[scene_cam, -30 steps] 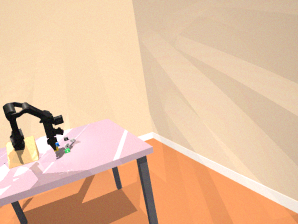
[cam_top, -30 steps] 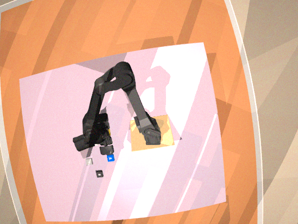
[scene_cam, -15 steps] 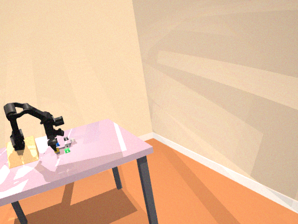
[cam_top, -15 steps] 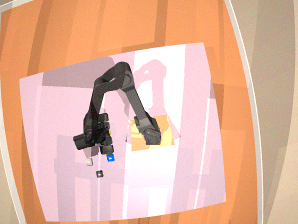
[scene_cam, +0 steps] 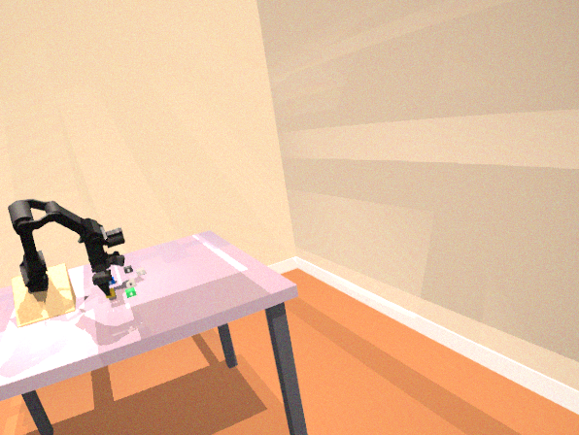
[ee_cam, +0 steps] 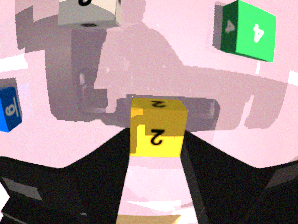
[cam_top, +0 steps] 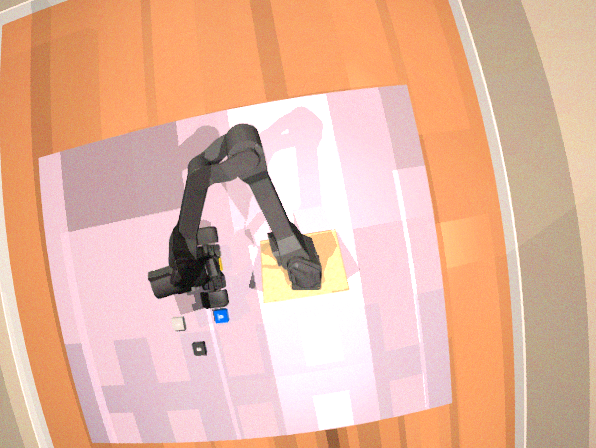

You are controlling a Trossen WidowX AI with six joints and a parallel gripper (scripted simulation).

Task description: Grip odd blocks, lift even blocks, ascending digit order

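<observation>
Now: the yellow block 10 mm ahead of my gripper tip. Round my gripper tip: green block 80 mm ahead, 50 mm to the right; white block 80 mm ahead, 50 mm to the left; blue block 130 mm to the left.
</observation>
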